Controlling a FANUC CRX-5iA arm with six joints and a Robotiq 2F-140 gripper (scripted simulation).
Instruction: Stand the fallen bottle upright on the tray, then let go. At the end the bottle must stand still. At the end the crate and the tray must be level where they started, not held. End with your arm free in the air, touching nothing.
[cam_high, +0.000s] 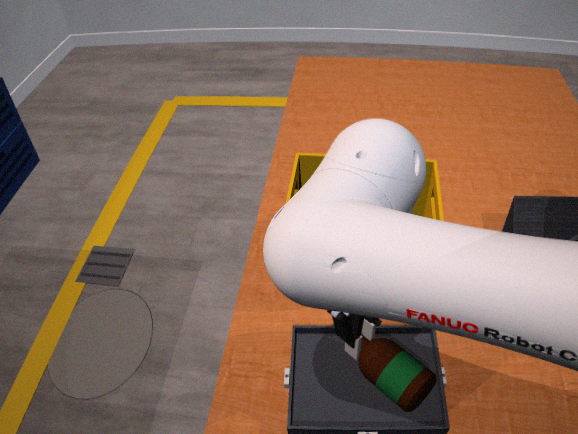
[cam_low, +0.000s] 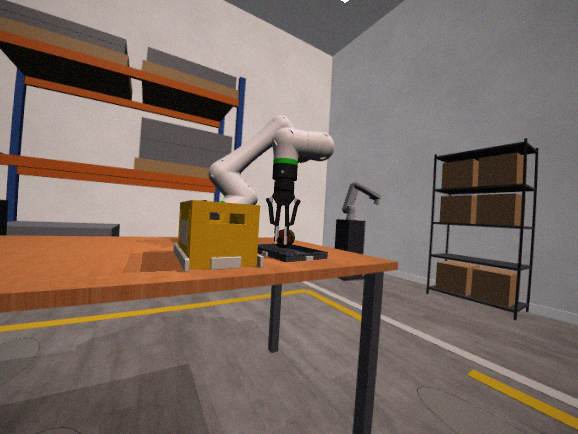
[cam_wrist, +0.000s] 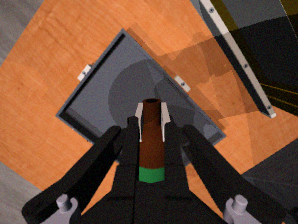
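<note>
My gripper is now 5 cm past the bottle, 3 cm to the right of it and 2 cm above it. From my hand the other things lie so: yellow crate: 3 cm ahead, 25 cm to the right, 1 cm above; then tray: 2 cm behind, 4 cm to the left, 6 cm below.
</note>
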